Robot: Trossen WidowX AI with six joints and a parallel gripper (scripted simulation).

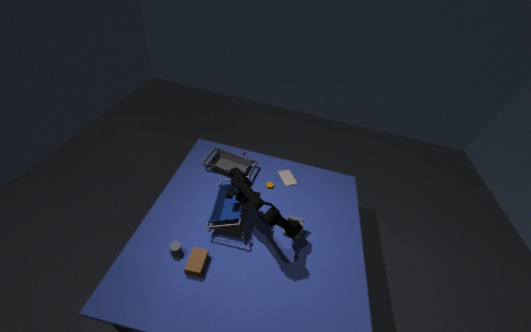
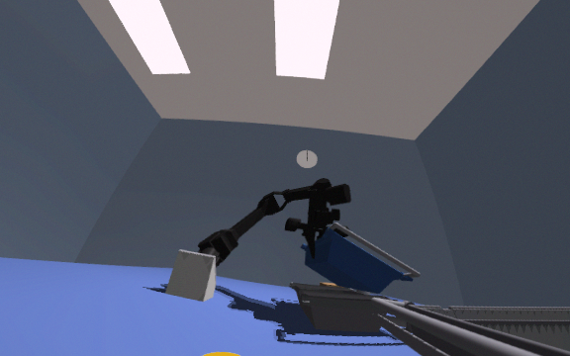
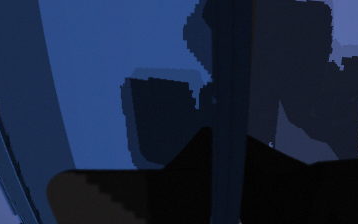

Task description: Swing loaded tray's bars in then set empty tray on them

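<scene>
My gripper tip is now 80 mm short of the blue tray. Round my gripper tip: tan block (190 mm ahead, 320 mm to the left, 110 mm below); grey cylinder (310 mm ahead, 260 mm to the left, 100 mm below); yellow disc (170 mm behind, 290 mm to the right, 130 mm below).
</scene>
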